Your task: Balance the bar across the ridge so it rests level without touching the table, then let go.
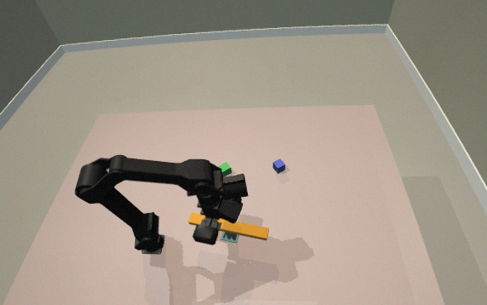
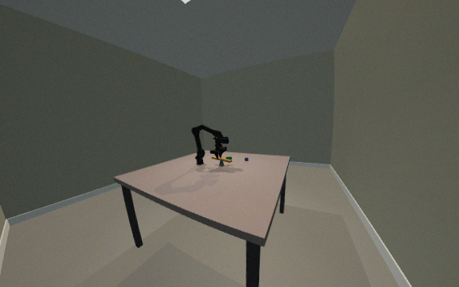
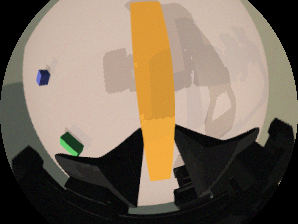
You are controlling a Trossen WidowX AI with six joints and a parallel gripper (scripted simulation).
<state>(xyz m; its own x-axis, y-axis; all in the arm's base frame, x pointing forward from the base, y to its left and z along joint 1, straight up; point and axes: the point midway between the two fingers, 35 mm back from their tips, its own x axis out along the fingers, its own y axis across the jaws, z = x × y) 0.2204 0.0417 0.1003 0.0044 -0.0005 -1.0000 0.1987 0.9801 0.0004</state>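
Now: the orange bar 3 cm ahead of my gripper tip and 1 cm to the right of it. The rest, counted from my gripper tip: green block (24 cm to the left, 5 cm below, 2 cm behind); then blue cube (26 cm to the left, 19 cm ahead, 5 cm below).
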